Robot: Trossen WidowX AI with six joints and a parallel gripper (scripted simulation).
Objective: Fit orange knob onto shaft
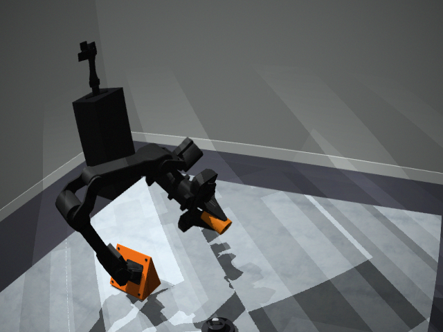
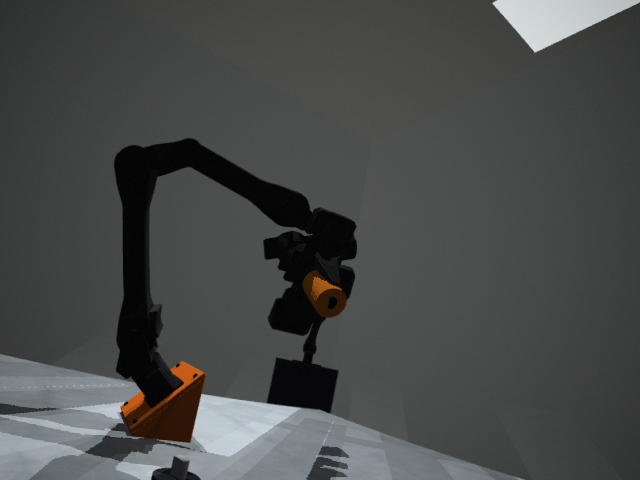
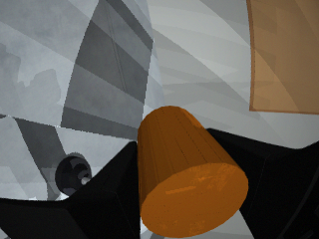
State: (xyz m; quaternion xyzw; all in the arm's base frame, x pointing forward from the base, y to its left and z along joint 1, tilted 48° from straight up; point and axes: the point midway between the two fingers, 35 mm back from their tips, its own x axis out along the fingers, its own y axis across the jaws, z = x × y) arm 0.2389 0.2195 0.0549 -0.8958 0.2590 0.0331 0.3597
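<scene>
My gripper tip is 30 mm past the orange knob and 20 mm below it. Round my gripper tip: round dark pedestal 220 mm below, 150 mm to the right, 40 mm ahead.
</scene>
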